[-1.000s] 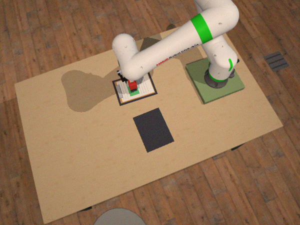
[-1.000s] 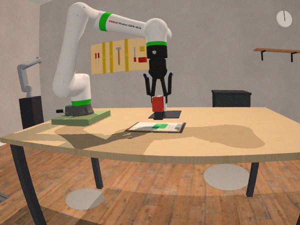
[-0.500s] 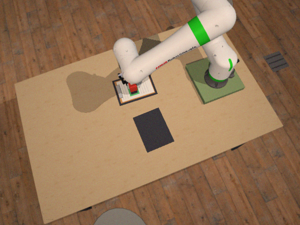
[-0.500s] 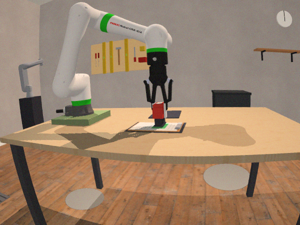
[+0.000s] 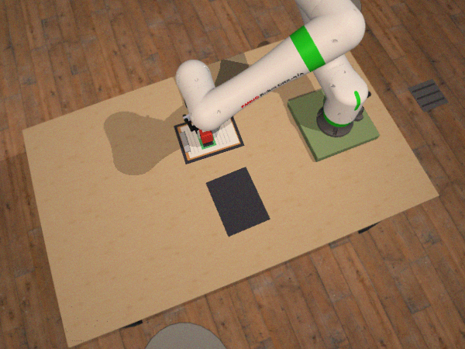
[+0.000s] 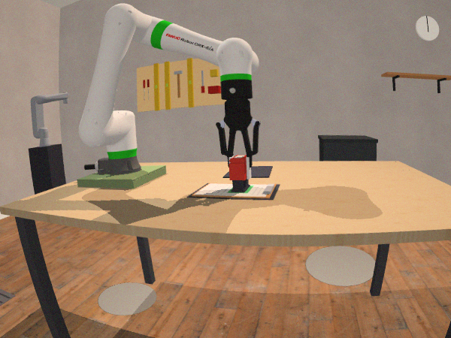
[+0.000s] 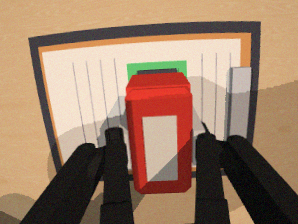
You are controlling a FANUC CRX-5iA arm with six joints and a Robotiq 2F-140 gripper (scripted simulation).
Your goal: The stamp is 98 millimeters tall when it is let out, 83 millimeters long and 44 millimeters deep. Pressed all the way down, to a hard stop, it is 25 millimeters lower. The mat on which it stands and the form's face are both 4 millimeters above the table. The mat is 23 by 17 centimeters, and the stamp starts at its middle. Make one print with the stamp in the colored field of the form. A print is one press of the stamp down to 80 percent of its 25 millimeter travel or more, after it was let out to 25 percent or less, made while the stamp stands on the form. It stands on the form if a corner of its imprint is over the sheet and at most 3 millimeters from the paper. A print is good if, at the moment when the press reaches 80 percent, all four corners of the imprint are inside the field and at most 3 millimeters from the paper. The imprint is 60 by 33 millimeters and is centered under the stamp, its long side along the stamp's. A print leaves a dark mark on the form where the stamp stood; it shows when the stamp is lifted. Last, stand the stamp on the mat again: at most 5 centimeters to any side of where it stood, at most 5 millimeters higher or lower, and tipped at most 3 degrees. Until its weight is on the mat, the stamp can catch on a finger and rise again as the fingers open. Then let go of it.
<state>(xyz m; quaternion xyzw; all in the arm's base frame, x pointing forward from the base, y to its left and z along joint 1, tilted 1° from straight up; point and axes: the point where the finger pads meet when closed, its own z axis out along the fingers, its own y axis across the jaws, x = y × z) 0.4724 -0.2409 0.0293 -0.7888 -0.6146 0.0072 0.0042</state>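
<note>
Now: hand 20 mm above the red stamp. From my hand the other things lie so: mat 300 mm to the left, 70 mm below, 40 mm ahead; clipboard 60 mm below, 10 mm to the right.
</note>
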